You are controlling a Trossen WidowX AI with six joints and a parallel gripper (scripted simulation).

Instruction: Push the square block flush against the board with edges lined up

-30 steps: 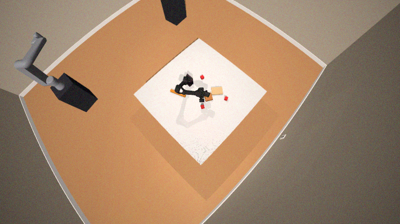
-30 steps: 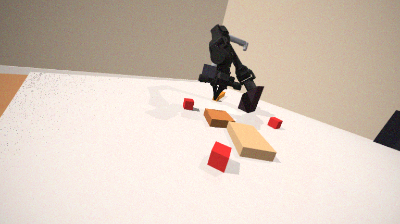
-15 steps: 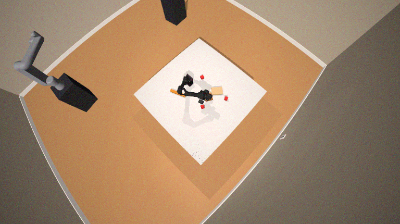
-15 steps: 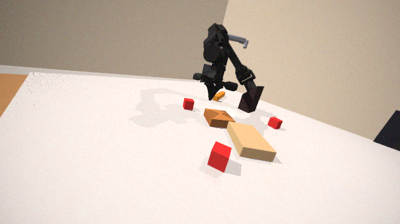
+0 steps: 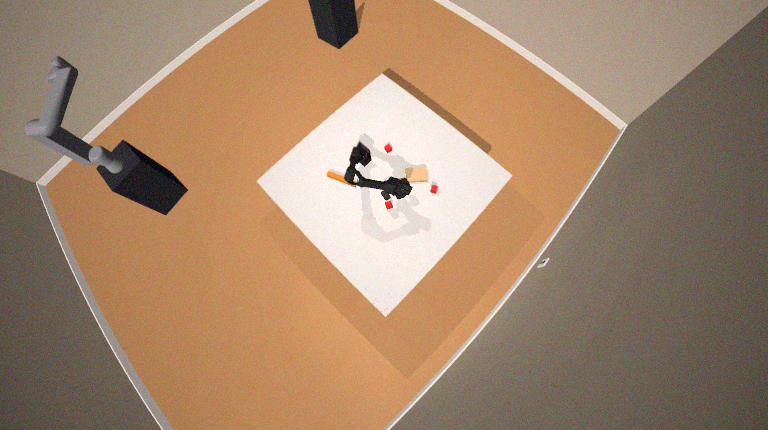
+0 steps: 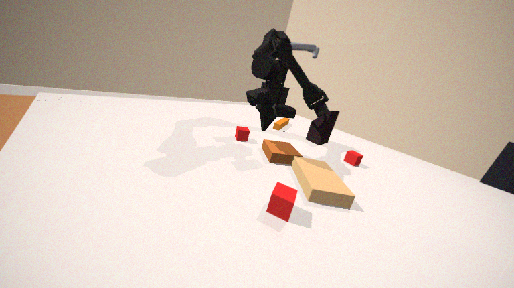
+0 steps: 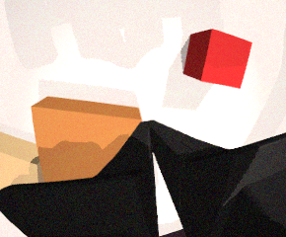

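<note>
Right now my gripper tip is 70 mm to the right of the orange square block, 50 mm above it and 20 mm past it. From my gripper tip the other things lie so: tan board (210 mm to the left, 50 mm below, 20 mm ahead); then orange strip (370 mm behind, 130 mm to the right, 50 mm below).
</note>
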